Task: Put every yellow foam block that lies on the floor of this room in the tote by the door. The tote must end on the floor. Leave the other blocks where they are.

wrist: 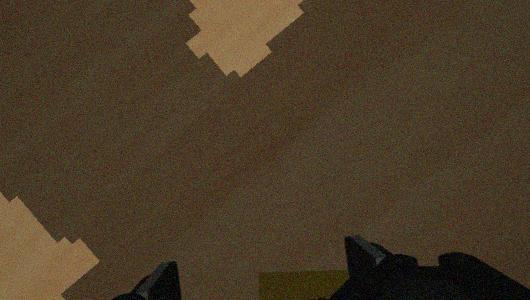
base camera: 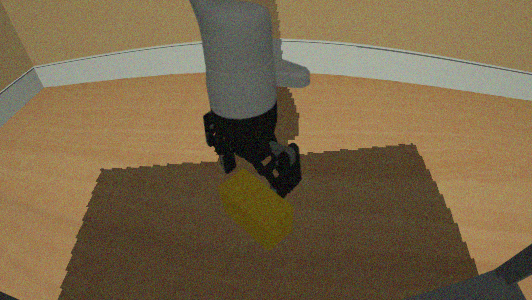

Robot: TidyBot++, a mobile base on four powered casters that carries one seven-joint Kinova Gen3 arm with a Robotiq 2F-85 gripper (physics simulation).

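Frame: origin at the arm's base, x ahead, y left, z up, level; metres.
Seen in the pictures: gripper, fingertip midpoint: (wrist: 263,267) (base camera: 252,184).
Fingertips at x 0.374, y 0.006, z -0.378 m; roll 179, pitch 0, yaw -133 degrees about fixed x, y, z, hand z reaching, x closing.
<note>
A point is followed by its place in that frame.
A yellow foam block (base camera: 256,212) @(x 0.297, y 0.001, z -0.337 m) (wrist: 295,286) @(x 0.356, y 0.003, z -0.378 m) lies on the floor in the shadow. In the base camera view it is just in front of and below the fingers, turned at an angle, and its back edge is close to the right fingertip. In the wrist view part of it shows at the bottom edge, between the fingers but nearer the right one, which covers part of it. My gripper (base camera: 256,182) @(x 0.374, y 0.006, z -0.378 m) (wrist: 263,267) @(x 0.374, y 0.006, z -0.378 m) is open and low, pointing down; whether a finger touches the block I cannot tell. The tote does not show in either view.
A wall with a white baseboard (base camera: 400,65) @(x 0.679, y -0.380, z -0.348 m) runs behind the arm, with a corner at the left. A broad shadow covers the floor around the block. Dark parts, apparently of the base, show at the lower right of the base camera view.
</note>
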